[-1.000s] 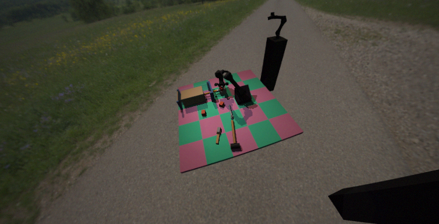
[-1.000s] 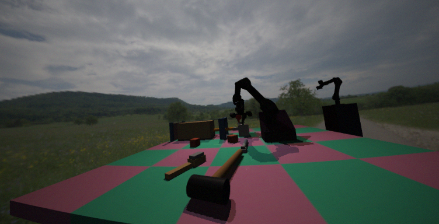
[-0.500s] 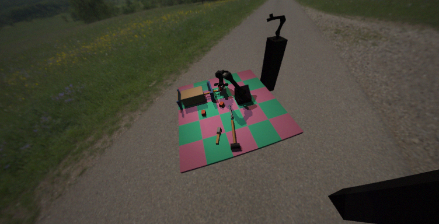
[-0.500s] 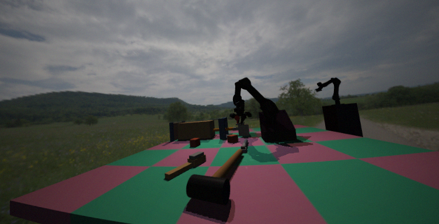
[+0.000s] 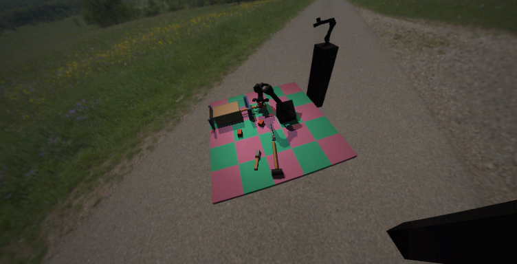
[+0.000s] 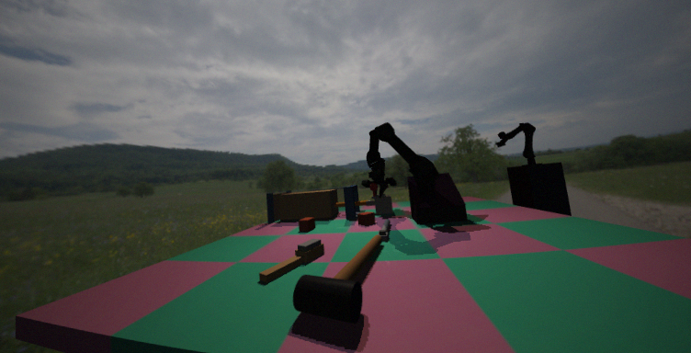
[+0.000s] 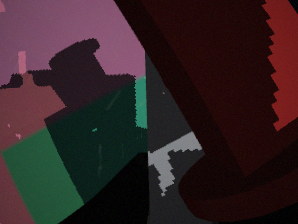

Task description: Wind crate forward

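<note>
My gripper tip is 20 mm below the winch handle. Round my gripper tip: grey winch (40 mm behind, 70 mm to the right, 60 mm below); then red knob (10 mm ahead, 30 mm to the left, 50 mm above); then frame (130 mm ahead, 60 mm to the right, 20 mm above).
</note>
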